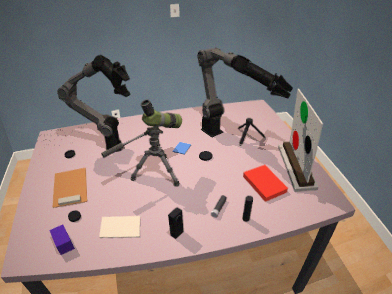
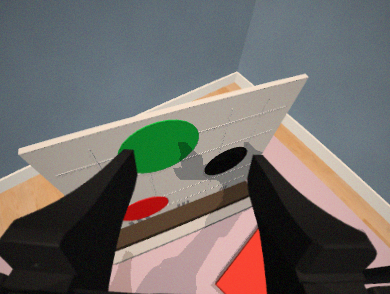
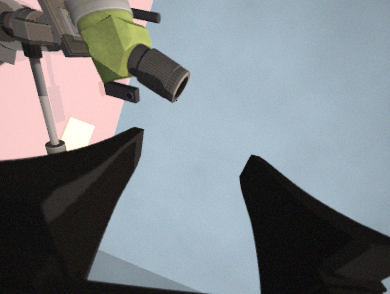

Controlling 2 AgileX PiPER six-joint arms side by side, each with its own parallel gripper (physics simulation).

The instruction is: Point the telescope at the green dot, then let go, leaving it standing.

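Note:
The green telescope (image 1: 161, 119) (image 3: 111, 45) stands on its upright tripod (image 1: 154, 154); its wide front end faces right, toward the board, and its pan handle (image 1: 120, 145) (image 3: 46, 107) slants down to the left. The green dot (image 1: 304, 112) (image 2: 160, 146) is on the white board (image 1: 314, 120) (image 2: 90, 145), above a red dot and a black dot. My right gripper (image 1: 127, 85) (image 3: 195, 155) is open and empty, left of the telescope's eyepiece (image 1: 147, 107) (image 3: 161, 72) and apart from it. My left gripper (image 1: 289, 89) (image 2: 192, 165) is open and empty, in front of the board's upper part.
A small black tripod (image 1: 249, 122) stands behind the red book (image 1: 265, 182) (image 2: 247, 270). Near the front are a black speaker-like box (image 1: 175, 223), a black cylinder (image 1: 248, 208), a flashlight (image 1: 219, 205), a cream pad (image 1: 120, 226) and a purple box (image 1: 61, 239).

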